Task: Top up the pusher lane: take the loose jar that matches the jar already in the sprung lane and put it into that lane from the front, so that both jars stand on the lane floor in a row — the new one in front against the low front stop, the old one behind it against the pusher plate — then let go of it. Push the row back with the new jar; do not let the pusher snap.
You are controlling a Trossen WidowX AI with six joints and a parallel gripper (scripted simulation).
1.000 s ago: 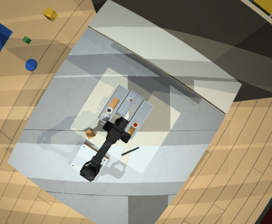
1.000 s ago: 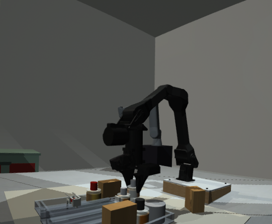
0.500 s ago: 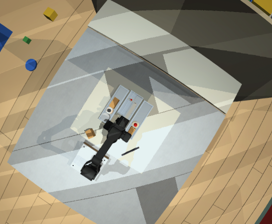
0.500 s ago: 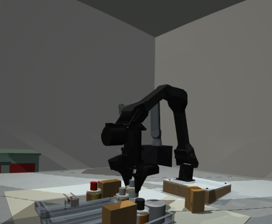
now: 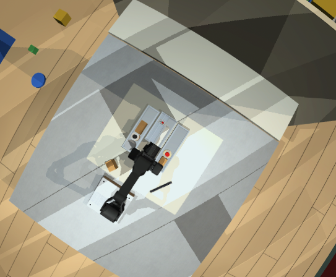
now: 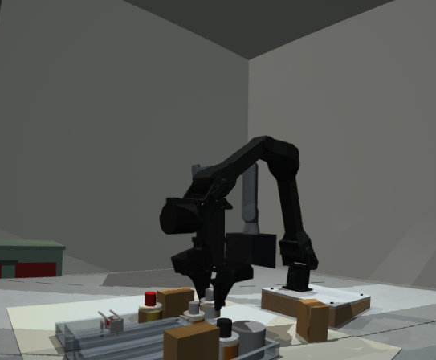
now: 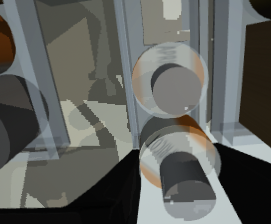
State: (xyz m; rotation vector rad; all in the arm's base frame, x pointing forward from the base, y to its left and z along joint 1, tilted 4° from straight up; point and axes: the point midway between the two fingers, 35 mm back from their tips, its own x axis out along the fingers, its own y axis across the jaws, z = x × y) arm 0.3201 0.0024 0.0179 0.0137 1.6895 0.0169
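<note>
My gripper tip is now 20 mm short of the grey cylinder, 130 mm to the right of it and 20 mm above it. The rest, counted from my gripper tip: sprung lane (160 mm ahead, 20 mm to the left, 30 mm below); black rod (90 mm behind, 160 mm to the right, 40 mm below); red mark (230 mm ahead, 40 mm to the left, 20 mm above).
</note>
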